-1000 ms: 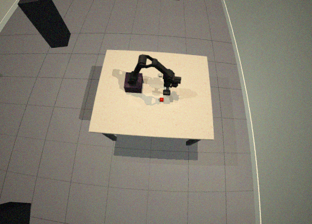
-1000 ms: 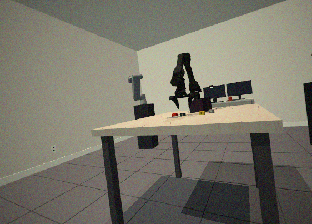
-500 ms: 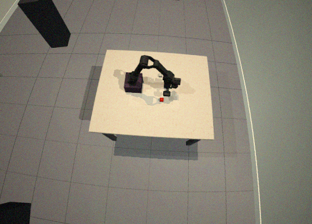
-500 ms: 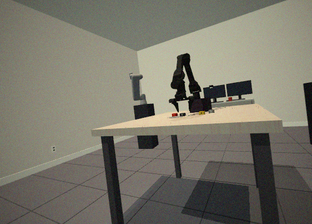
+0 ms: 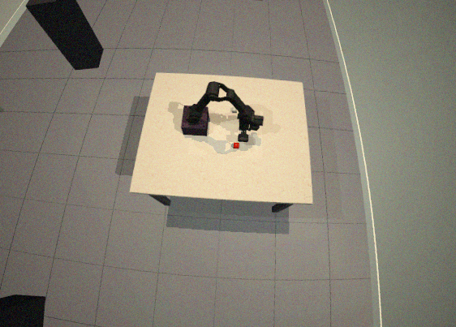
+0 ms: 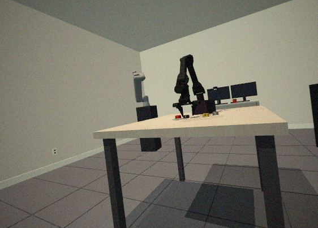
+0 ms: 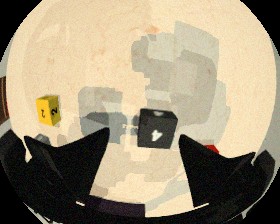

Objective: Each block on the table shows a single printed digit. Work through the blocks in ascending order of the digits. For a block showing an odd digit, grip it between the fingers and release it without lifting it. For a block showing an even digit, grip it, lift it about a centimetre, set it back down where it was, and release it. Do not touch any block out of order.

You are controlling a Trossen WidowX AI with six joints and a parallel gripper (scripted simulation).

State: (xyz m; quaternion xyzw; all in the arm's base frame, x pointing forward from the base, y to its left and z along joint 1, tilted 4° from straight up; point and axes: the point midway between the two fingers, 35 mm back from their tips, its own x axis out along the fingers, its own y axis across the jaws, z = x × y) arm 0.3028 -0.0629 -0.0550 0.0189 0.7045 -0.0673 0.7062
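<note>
Right now my gripper tip is 12 cm to the right of the yellow block and 3 cm short of it. From my gripper tip the other things lie so: red block 8 cm to the right, 5 cm behind; black block 1 cm to the right, 1 cm ahead; grey block 18 cm to the left, 4 cm behind.
</note>
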